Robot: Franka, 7 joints.
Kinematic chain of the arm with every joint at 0, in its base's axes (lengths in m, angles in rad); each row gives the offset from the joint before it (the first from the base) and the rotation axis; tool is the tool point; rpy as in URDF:
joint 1: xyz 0 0 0.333 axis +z
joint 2: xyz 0 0 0 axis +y
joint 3: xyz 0 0 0.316 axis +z
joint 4: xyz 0.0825 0 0 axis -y
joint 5: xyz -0.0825 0 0.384 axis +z
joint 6: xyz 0 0 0 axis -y
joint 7: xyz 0.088 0 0 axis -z
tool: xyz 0 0 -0.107 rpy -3.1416 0 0
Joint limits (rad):
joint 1: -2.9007..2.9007
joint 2: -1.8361..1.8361
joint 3: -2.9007..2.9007
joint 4: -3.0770..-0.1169
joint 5: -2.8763..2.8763
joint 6: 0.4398..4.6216
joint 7: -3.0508..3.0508
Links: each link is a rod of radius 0.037 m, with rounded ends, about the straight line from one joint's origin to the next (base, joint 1, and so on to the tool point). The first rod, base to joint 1, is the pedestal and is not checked.
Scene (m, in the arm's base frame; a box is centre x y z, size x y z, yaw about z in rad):
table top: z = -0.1
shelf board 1: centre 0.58 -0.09 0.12 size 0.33 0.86 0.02 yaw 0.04
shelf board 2: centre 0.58 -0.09 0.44 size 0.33 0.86 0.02 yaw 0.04
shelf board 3: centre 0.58 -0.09 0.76 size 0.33 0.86 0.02 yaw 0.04
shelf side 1: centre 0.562 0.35 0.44 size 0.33 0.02 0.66 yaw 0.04
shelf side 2: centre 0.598 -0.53 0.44 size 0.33 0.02 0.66 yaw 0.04
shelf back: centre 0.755 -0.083 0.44 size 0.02 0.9 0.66 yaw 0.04
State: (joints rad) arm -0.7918 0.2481 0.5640 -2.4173 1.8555 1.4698 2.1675
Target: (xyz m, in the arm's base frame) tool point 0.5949 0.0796 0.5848
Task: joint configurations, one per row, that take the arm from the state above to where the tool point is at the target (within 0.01 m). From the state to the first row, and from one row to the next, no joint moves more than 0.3 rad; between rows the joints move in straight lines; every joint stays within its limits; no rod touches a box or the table.
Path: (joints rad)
1: -0.8374 0.0526 0.4878 -2.6595 1.7380 1.2899 2.1675
2: -0.8830 -0.1430 0.4116 -2.9017 1.6205 1.1101 2.1675
3: -0.7767 -0.3560 0.3428 -2.7966 1.6122 1.0344 2.1675
4: -0.6704 -0.5690 0.2741 -2.6916 1.6040 0.9588 2.1675
5: -0.5642 -0.7820 0.2053 -2.5866 1.5957 0.8831 2.1675
6: -0.5930 -0.5533 0.3245 -2.4054 1.6941 1.0432 2.1675
7: -0.6219 -0.3245 0.4437 -2.2242 1.7925 1.2033 2.1675
8: -0.6508 -0.0957 0.5630 -2.0430 1.8909 1.3634 2.1675
9: -0.6797 0.1331 0.6822 -1.8618 1.9892 1.5235 2.1675

